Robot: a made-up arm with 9 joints. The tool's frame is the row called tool.
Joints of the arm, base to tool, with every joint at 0 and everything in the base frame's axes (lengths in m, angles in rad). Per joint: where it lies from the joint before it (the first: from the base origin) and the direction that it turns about. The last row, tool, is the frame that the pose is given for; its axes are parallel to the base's.
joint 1: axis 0 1 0 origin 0 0 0.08
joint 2: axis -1 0 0 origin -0.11 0.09 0.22
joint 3: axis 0 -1 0 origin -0.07 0.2 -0.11
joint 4: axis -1 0 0 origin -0.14 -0.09 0.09
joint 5: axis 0 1 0 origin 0.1 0.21 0.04
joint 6: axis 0 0 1 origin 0.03 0.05 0.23
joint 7: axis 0 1 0 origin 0.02 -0.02 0.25
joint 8: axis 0 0 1 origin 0.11 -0.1 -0.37
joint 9: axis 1 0 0 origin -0.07 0.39 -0.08
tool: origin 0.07 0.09 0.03
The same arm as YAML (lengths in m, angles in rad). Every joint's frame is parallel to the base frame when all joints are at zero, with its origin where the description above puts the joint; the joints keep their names.
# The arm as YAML. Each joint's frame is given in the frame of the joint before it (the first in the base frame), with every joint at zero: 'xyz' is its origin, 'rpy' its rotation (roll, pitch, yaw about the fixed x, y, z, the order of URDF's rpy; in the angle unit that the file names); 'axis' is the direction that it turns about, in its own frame. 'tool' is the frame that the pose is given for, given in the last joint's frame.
units:
  length: m
  angle: rad
joints:
  - name: joint 1
    type: revolute
    origin:
      xyz: [0.0, 0.0, 0.08]
      rpy: [0.0, 0.0, 0.0]
    axis: [0.0, 1.0, 0.0]
  - name: joint 2
    type: revolute
    origin:
      xyz: [-0.11, 0.09, 0.22]
      rpy: [0.0, 0.0, 0.0]
    axis: [-1.0, 0.0, 0.0]
  - name: joint 3
    type: revolute
    origin:
      xyz: [-0.07, 0.2, -0.11]
      rpy: [0.0, 0.0, 0.0]
    axis: [0.0, -1.0, 0.0]
  - name: joint 4
    type: revolute
    origin:
      xyz: [-0.14, -0.09, 0.09]
      rpy: [0.0, 0.0, 0.0]
    axis: [-1.0, 0.0, 0.0]
  - name: joint 5
    type: revolute
    origin:
      xyz: [0.1, 0.21, 0.04]
      rpy: [0.0, 0.0, 0.0]
    axis: [0.0, 1.0, 0.0]
  - name: joint 6
    type: revolute
    origin:
      xyz: [0.03, 0.05, 0.23]
      rpy: [0.0, 0.0, 0.0]
    axis: [0.0, 0.0, 1.0]
  - name: joint 7
    type: revolute
    origin:
      xyz: [0.02, -0.02, 0.25]
      rpy: [0.0, 0.0, 0.0]
    axis: [0.0, 1.0, 0.0]
  - name: joint 8
    type: revolute
    origin:
      xyz: [0.11, -0.1, -0.37]
      rpy: [0.0, 0.0, 0.0]
    axis: [0.0, 0.0, 1.0]
  - name: joint 9
    type: revolute
    origin:
      xyz: [-0.07, 0.39, -0.08]
      rpy: [0.0, 0.0, 0.0]
    axis: [1.0, 0.0, 0.0]
tool:
  origin:
    xyz: [0.07, 0.09, 0.03]
    rpy: [0.0, 0.0, 0.0]

